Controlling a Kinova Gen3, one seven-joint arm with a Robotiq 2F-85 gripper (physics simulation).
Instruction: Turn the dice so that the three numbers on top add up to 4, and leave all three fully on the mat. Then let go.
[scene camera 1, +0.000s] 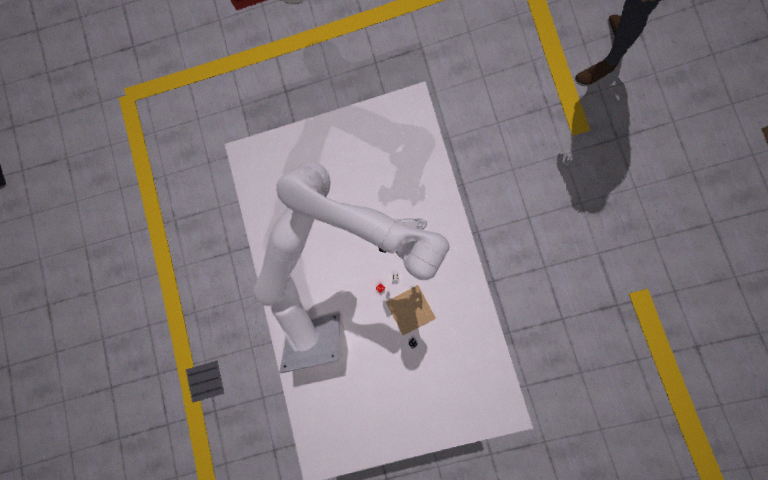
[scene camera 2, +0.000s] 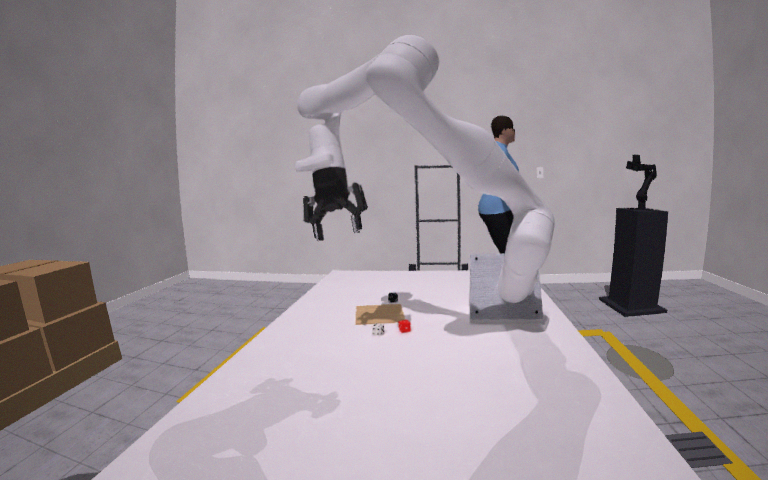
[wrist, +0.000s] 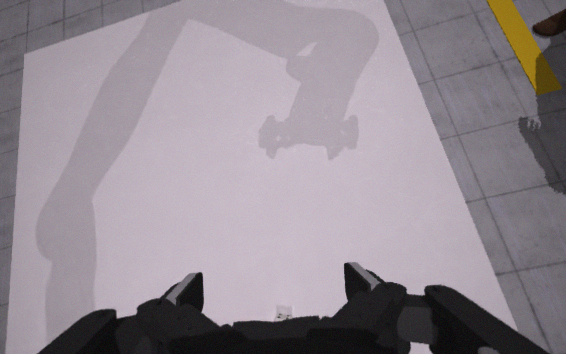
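Where they show: gripper, fingertip midpoint: (scene camera 2: 338, 236) (wrist: 274, 283); arm's base, link origin: (scene camera 1: 305, 339) (scene camera 2: 513, 287).
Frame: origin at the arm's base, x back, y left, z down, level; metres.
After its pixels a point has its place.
A white die (scene camera 1: 395, 277) @(y 0.092, x -0.377, z 0.059 m) (scene camera 2: 378, 329) @(y 0.108, x -0.375, z 0.065 m) (wrist: 284, 312) @(y 0.107, x -0.382, z 0.078 m) lies on the table just off the tan mat (scene camera 1: 426, 315) @(y -0.080, x -0.433, z 0.080 m) (scene camera 2: 362, 310) @(y -0.063, x -0.438, z 0.080 m). In the wrist view it is partly hidden behind the gripper body. A red die (scene camera 1: 380, 288) @(y 0.074, x -0.310, z 0.058 m) (scene camera 2: 404, 326) @(y 0.089, x -0.309, z 0.066 m) lies off the mat, near the white die. A black die (scene camera 1: 412, 343) @(y -0.153, x -0.349, z 0.059 m) (scene camera 2: 392, 297) @(y -0.143, x -0.350, z 0.067 m) lies off the mat's opposite side. The numbers on top are too small to read surely. My gripper (scene camera 2: 338, 230) @(y 0.187, x -0.445, z -0.188 m) (wrist: 274, 283) @(y 0.187, x -0.445, z -0.188 m) is open and empty, high above the table. In scene camera 1 the arm mostly hides it.
The arm's grey base plate (scene camera 1: 331, 345) @(y -0.046, x -0.092, z -0.036 m) (scene camera 2: 487, 283) @(y -0.020, x -0.072, z -0.010 m) is fixed to the white table (scene camera 1: 362, 418) @(y -0.346, x -0.075, z 0.084 m) (scene camera 2: 373, 373) @(y 0.291, x -0.371, z 0.084 m). Shadows of the arm fall on the table and mat. Stacked boxes (scene camera 2: 67, 294), a person (scene camera 2: 498, 209) and a black pedestal (scene camera 2: 640, 260) stand away from the table.
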